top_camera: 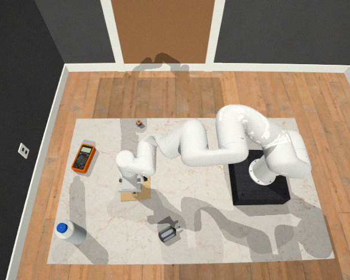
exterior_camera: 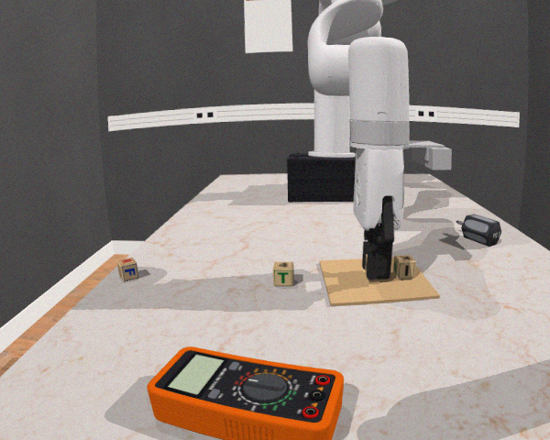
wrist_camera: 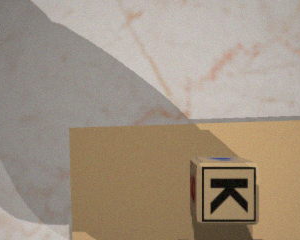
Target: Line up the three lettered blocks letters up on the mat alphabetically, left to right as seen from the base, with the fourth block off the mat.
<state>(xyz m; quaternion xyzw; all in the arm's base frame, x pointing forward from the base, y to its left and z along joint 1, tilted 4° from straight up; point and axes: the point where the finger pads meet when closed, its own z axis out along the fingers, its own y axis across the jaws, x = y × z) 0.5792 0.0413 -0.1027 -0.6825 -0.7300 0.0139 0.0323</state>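
Now: the tan mat 3 cm below my hand. The rest, counted from my hand: black plug adapter 17 cm behind, 21 cm to the left, 1 cm below; then orange multimeter 27 cm ahead, 13 cm to the right, 1 cm below.
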